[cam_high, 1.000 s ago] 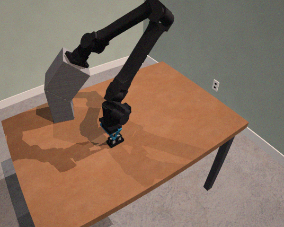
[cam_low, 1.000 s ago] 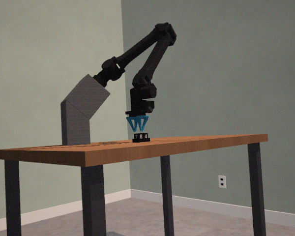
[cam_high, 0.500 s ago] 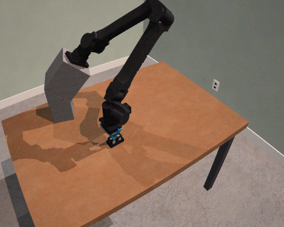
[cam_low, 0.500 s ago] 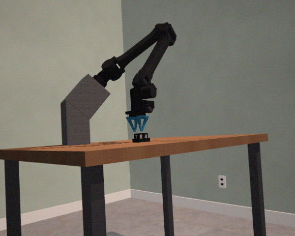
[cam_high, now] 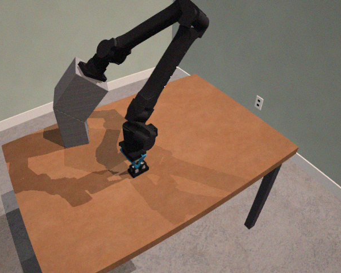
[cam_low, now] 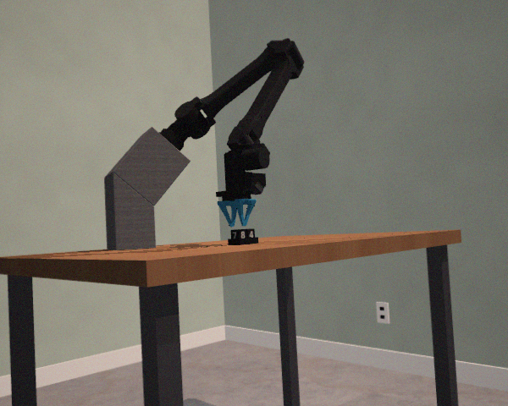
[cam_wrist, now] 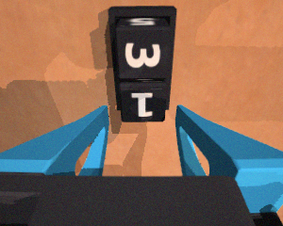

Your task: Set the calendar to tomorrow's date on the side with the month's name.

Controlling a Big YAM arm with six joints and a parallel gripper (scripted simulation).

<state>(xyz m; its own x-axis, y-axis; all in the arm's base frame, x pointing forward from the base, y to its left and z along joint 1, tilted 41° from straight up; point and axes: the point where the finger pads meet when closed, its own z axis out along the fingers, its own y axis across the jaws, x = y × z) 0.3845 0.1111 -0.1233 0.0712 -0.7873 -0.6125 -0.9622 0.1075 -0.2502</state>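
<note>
My hand is 2 cm to the right of the black tray and 5 cm above it.
</note>
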